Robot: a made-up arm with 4 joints.
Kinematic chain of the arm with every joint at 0, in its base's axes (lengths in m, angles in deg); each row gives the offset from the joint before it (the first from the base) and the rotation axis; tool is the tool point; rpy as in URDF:
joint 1: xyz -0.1 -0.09 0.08 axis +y
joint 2: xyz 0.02 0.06 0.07 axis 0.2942 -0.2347 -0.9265
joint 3: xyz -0.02 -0.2 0 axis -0.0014 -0.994 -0.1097
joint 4: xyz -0.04 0 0 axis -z
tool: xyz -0.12 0.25 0.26 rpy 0 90 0
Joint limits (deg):
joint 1: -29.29..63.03
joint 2: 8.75..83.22
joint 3: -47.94..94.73
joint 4: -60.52..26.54
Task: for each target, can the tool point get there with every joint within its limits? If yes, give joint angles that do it. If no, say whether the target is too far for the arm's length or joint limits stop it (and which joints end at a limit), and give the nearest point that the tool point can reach.
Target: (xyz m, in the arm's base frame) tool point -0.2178 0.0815 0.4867
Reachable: yes | joints 38.47 42.24 4.44 -42.08
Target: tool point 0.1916 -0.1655 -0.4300
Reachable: no: joint limits stop it (at a limit: joint 1, joint 3, joint 4) | nearest point -0.1620 -0.0687 -0.2744 | short by 0.398 m
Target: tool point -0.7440 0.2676 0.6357
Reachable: no: too far | nearest point -0.4485 0.1212 0.3807 | short by 0.417 m
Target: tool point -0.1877 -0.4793 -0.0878
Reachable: no: joint limits stop it (at a limit: joint 2, joint 3, joint 4) | nearest point -0.2653 -0.0959 -0.2363 | short by 0.418 m
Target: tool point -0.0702 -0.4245 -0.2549
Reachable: no: joint limits stop it (at a limit: joint 1, joint 2, joint 3, joint 4) | nearest point -0.1673 -0.0959 -0.2705 | short by 0.343 m
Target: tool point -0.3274 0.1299 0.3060
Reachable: yes | joints 54.64 29.79 57.09 -36.90
